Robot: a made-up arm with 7 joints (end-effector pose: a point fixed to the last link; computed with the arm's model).
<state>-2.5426 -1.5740 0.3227 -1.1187 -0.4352 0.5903 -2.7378</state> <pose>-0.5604 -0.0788 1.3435 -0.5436 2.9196 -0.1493</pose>
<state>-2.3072 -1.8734 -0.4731 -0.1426 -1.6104 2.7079 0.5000</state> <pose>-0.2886 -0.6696 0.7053 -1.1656 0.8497 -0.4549</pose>
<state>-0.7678 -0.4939 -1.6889 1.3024 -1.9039 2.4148 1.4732</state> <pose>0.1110 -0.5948 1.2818 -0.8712 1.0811 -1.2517</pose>
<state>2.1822 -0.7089 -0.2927 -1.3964 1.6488 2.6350 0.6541</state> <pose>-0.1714 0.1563 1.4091 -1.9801 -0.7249 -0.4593</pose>
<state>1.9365 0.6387 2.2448 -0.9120 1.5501 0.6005 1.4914</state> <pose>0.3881 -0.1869 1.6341 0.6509 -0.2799 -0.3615</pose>
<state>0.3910 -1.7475 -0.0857 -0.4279 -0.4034 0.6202 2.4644</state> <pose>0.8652 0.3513 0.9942 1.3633 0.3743 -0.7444</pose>
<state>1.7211 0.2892 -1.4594 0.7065 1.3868 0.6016 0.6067</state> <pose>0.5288 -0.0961 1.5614 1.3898 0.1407 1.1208</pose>
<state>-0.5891 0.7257 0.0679 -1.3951 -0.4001 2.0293 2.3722</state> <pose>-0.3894 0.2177 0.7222 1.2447 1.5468 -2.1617</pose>
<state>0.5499 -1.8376 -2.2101 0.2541 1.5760 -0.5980 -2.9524</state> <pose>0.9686 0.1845 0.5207 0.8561 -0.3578 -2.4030</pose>
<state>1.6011 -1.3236 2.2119 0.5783 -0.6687 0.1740 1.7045</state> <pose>-0.2423 0.9486 1.1144 -0.5182 2.5704 1.2492</pose>
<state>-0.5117 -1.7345 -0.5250 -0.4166 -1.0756 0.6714 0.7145</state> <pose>0.8839 -0.2145 0.9760 -1.2226 0.3183 -1.1592</pose>
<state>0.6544 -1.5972 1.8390 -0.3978 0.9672 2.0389 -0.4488</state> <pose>0.6425 0.4317 0.5501 1.6890 0.4380 -0.7570</pose>
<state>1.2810 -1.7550 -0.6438 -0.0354 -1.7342 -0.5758 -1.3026</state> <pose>0.1752 1.0153 0.8080 2.7613 -0.9508 0.8349</pose>
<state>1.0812 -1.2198 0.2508 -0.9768 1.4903 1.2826 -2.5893</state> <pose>0.4969 0.4669 1.3331 -0.2929 -1.7841 -0.0807</pose>
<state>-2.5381 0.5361 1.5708 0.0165 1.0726 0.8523 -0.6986</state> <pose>0.3702 0.1432 1.7322 -1.2487 -0.7406 -0.0188</pose>
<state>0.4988 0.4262 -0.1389 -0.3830 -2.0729 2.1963 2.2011</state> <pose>-0.5183 0.0508 1.3874 -0.1760 -2.3795 0.0838</pose>
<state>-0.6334 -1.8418 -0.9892 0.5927 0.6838 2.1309 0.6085</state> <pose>0.4196 -0.6441 0.5918 -0.3152 -0.0566 -1.0423</pose>
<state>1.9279 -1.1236 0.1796 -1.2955 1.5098 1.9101 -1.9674</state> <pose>0.0344 0.5079 1.3099 1.1720 -0.9917 0.3885</pose>
